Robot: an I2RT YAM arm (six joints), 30 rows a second.
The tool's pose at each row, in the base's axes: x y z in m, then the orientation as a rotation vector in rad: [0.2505 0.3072 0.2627 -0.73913 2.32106 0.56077]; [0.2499 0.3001 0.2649 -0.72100 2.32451 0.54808]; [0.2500 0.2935 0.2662 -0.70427 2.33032 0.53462]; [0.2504 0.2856 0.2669 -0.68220 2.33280 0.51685]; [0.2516 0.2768 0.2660 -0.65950 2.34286 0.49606]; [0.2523 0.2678 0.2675 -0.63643 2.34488 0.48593]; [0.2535 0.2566 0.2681 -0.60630 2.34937 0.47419]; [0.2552 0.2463 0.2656 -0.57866 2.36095 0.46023]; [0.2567 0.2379 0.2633 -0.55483 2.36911 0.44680]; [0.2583 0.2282 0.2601 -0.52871 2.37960 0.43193]
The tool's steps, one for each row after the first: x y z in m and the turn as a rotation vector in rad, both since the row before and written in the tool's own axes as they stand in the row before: [0.0015 -0.0045 -0.0057 0.01451 -0.00286 0.00900]; [0.0014 -0.0048 -0.0045 0.01451 -0.00005 0.00882]; [0.0020 -0.0062 -0.0045 0.01936 -0.00455 0.00986]; [0.0028 -0.0078 -0.0033 0.02135 0.00255 0.01211]; [0.0015 -0.0074 -0.0052 0.01410 -0.00524 0.01269]; [0.0023 -0.0097 -0.0053 0.01724 -0.00494 0.01769]; [0.0036 -0.0099 -0.0023 0.01778 0.00281 0.01775]; [0.0029 -0.0082 -0.0014 0.01633 0.00102 0.01441]; [0.0037 -0.0096 -0.0012 0.01789 0.00285 0.01625]
